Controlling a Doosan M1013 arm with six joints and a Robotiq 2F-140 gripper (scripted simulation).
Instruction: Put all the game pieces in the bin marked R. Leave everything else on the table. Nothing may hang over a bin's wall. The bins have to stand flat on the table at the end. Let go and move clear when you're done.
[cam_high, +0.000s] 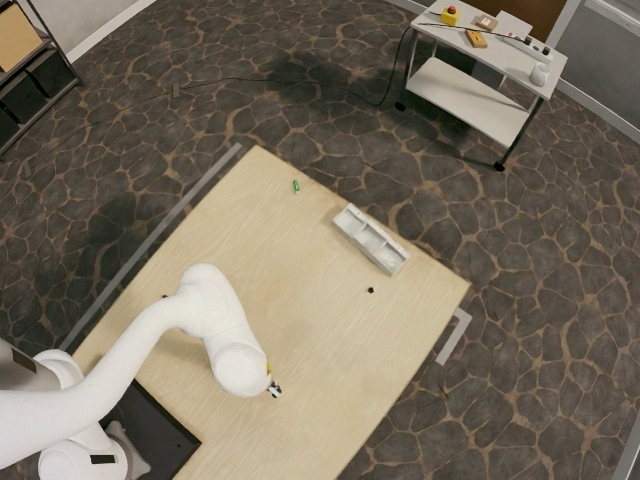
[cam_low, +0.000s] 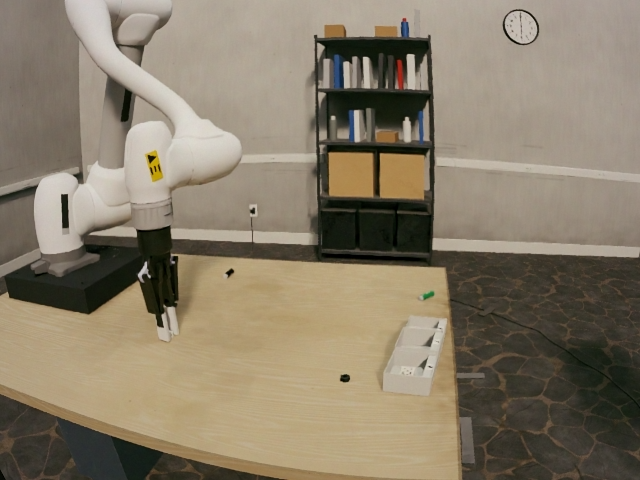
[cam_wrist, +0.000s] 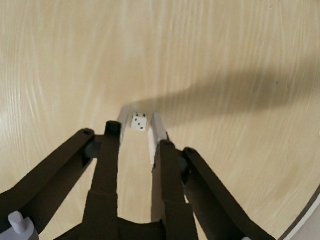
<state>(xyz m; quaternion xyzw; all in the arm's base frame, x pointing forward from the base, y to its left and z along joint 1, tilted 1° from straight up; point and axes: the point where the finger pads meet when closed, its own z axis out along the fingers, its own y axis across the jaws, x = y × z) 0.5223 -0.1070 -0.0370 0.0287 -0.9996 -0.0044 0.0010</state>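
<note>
The white die is 30 mm below my hand. The rest, counted from my hand: small black ring 400 mm ahead, 10 mm to the right, 30 mm below; white domino 510 mm ahead, 20 mm to the left, 20 mm below; black battery 80 mm behind, 390 mm to the left, 30 mm below.
</note>
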